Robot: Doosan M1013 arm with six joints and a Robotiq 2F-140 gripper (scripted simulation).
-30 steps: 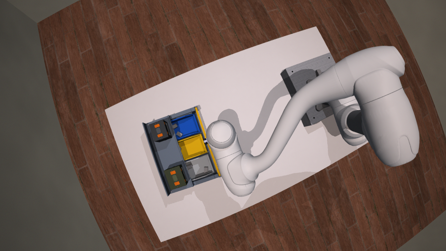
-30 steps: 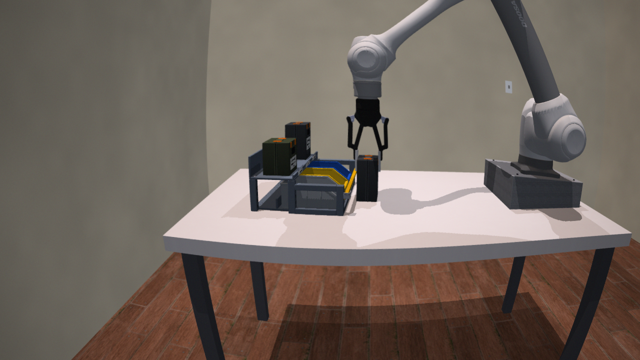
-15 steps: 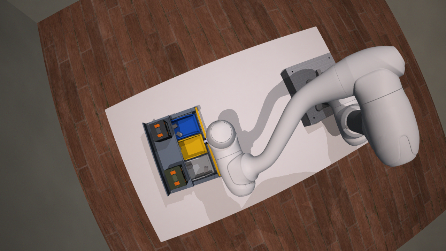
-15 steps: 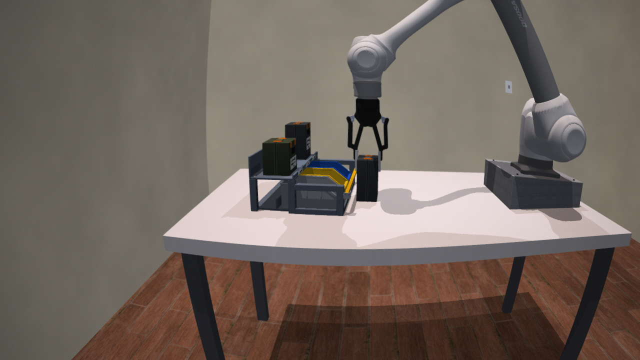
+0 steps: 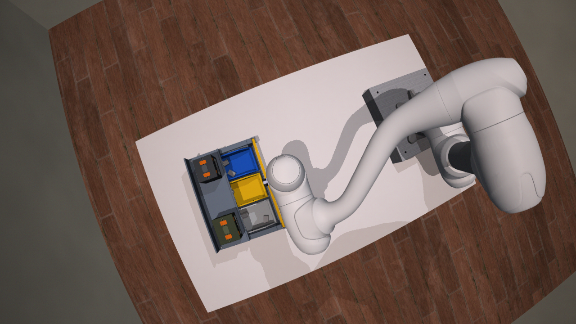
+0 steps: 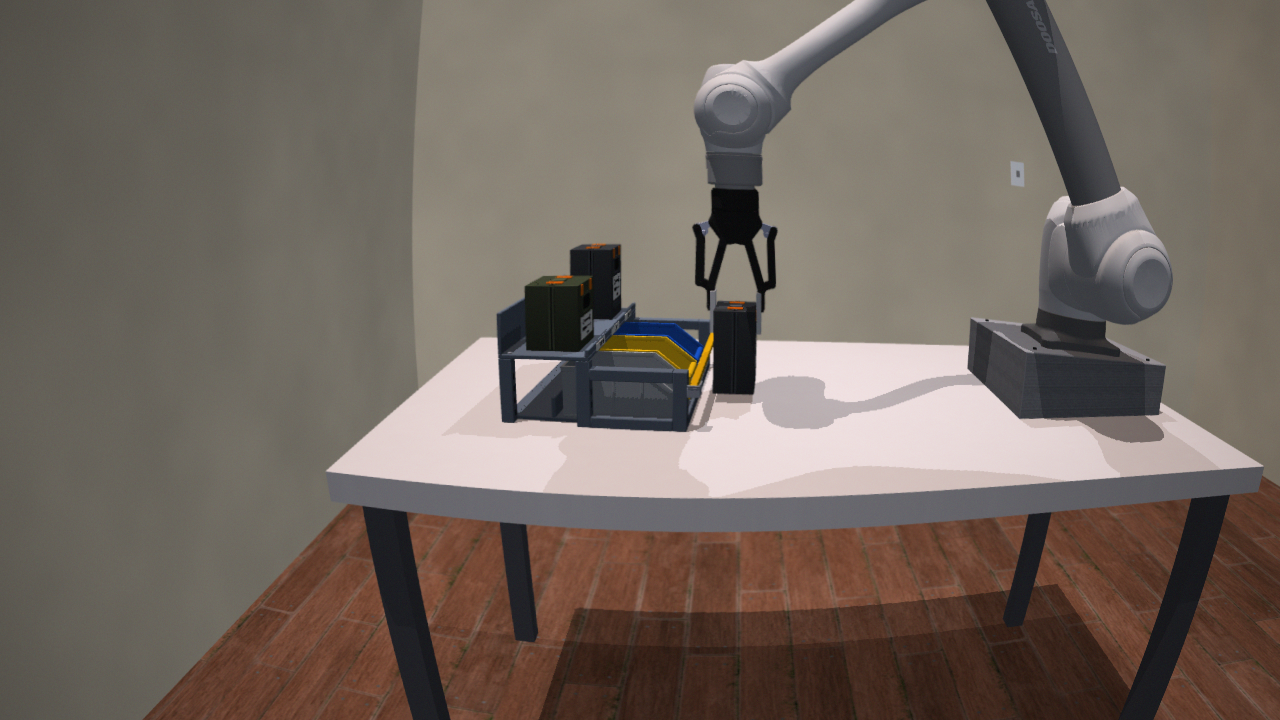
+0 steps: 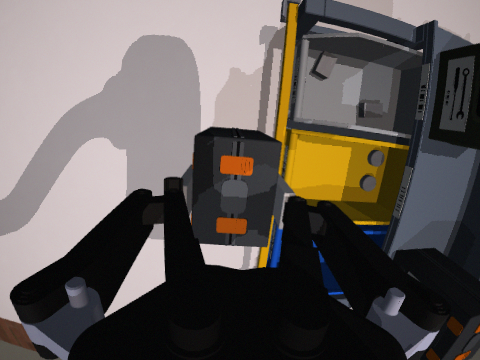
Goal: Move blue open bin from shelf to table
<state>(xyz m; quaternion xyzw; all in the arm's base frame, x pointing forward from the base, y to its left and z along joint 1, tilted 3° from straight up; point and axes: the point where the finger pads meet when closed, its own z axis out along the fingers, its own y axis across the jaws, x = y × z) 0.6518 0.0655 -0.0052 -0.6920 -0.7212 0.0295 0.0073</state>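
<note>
My hand is 5 cm above the black box. Also, from my hand: yellow bar (5 cm ahead, 7 cm below); blue open bin (16 cm ahead, 10 cm to the right, 9 cm below); yellow bin (15 cm ahead, 1 cm to the left, 9 cm below).
</note>
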